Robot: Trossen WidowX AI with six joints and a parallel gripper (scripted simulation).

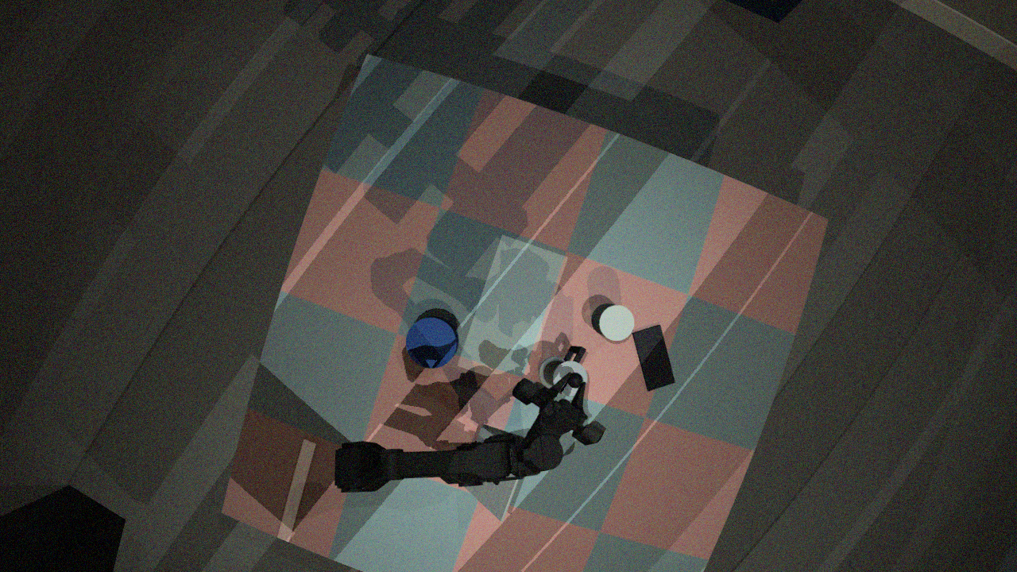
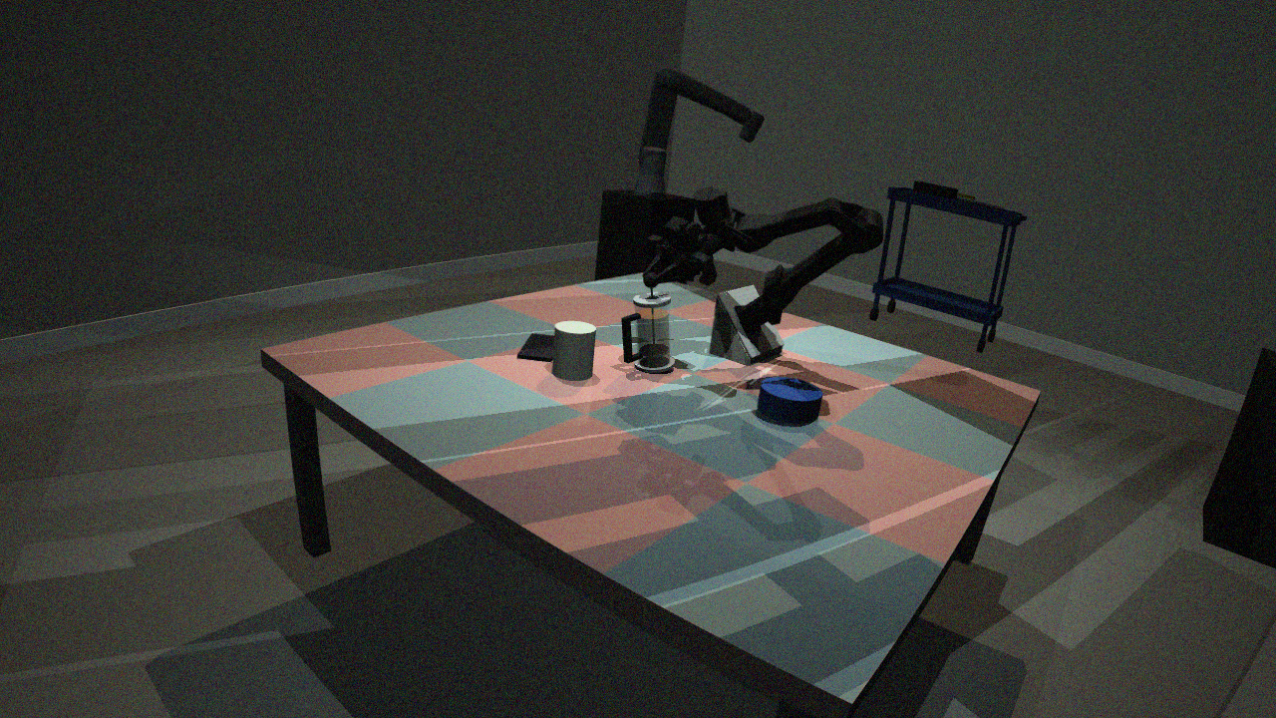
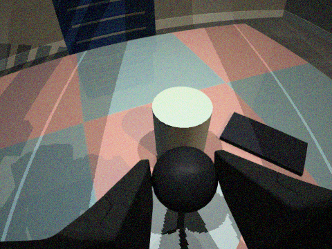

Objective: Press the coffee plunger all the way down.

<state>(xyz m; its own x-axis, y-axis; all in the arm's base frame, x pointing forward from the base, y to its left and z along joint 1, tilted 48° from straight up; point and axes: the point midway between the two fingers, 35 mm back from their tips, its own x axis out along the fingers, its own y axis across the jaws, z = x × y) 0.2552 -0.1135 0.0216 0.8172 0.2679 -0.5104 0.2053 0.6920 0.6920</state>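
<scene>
Now: gripper tip 100 mm above the glass coffee press. The rest, counted from my gripper tip: blue round tin 310 mm to the left, 170 mm below, 80 mm behind; then flat dark slab 200 mm to the right, 180 mm below, 90 mm ahead.
</scene>
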